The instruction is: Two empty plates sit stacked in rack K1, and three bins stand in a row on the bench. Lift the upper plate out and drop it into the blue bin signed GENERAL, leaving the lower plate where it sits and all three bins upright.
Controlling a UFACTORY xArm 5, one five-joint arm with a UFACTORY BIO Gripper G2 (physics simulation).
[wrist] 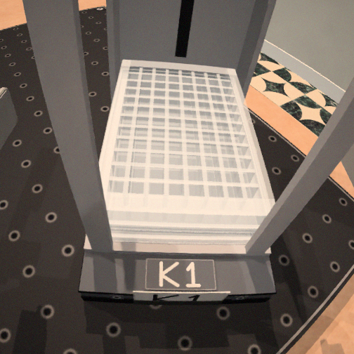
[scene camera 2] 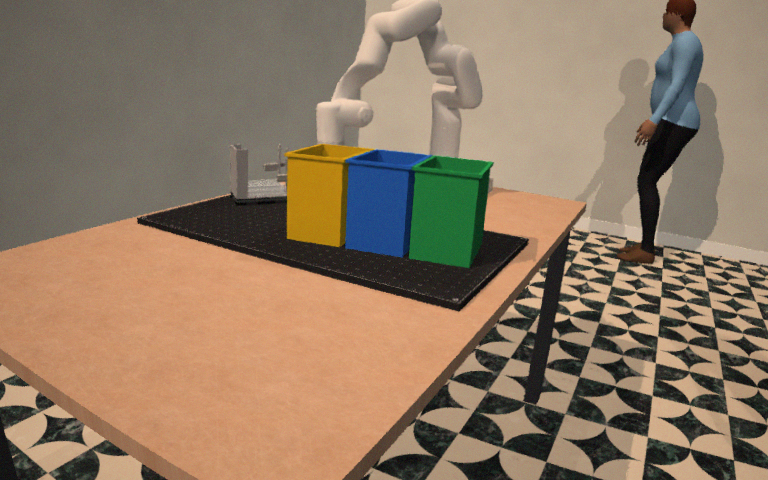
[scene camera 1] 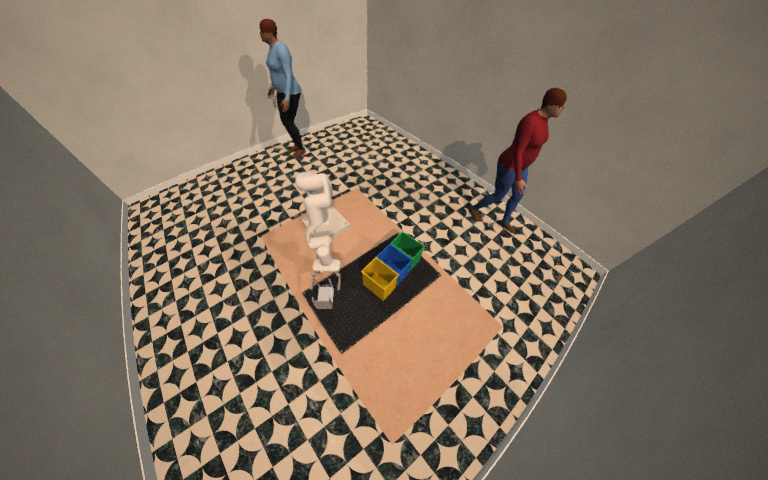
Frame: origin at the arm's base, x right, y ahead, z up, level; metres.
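Seen in the pictures: hand at its tool point: (scene camera 2: pixel 278 172) (scene camera 1: pixel 325 286).
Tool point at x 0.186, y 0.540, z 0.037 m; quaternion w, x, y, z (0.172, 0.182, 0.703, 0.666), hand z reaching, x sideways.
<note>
Pixels of each thing's top centre, then the offset from my tool point to it. Level surfaces: height alone.
- Rack K1 at its top centre: (scene camera 2: pixel 262 146) (scene camera 1: pixel 321 288) dz +0.070, dx +0.023, dy +0.036 m
- upper plate at its top centre: (scene camera 2: pixel 259 182) (scene camera 1: pixel 324 296) dz -0.027, dx +0.027, dy +0.045 m
- blue bin at its top centre: (scene camera 2: pixel 391 157) (scene camera 1: pixel 394 258) dz +0.105, dx -0.430, dy +0.082 m
- yellow bin at its top centre: (scene camera 2: pixel 331 150) (scene camera 1: pixel 380 272) dz +0.105, dx -0.305, dy +0.126 m
- green bin at its top centre: (scene camera 2: pixel 455 164) (scene camera 1: pixel 407 244) dz +0.105, dx -0.554, dy +0.038 m
- black mat at its surface level: dz -0.077 m
Rack K1 (scene camera 1: pixel 323 305) (scene camera 2: pixel 240 172) (wrist: pixel 150 30) stands upright at the bench's edge. The upper plate (scene camera 1: pixel 325 294) (wrist: pixel 185 145), pale with a grid of wells, lies flat in it. Layered edges of the lower plate (wrist: pixel 185 235) show beneath it. My gripper (scene camera 1: pixel 326 286) (scene camera 2: pixel 276 172) is open and empty, low over the rack with its fingers spread to either side; in the wrist view a sliver of one finger shows at the left edge. The blue bin (scene camera 1: pixel 394 260) (scene camera 2: pixel 378 206) stands upright in the middle of the row. The word GENERAL is not readable.
The yellow bin (scene camera 1: pixel 373 284) (scene camera 2: pixel 316 198) stands upright on the rack side of the blue bin, the green bin (scene camera 1: pixel 408 246) (scene camera 2: pixel 446 215) upright on the other side. All stand on the black mat (scene camera 1: pixel 345 339) (scene camera 2: pixel 226 232). Rack posts rise near the plates. Two people stand beyond the bench.
</note>
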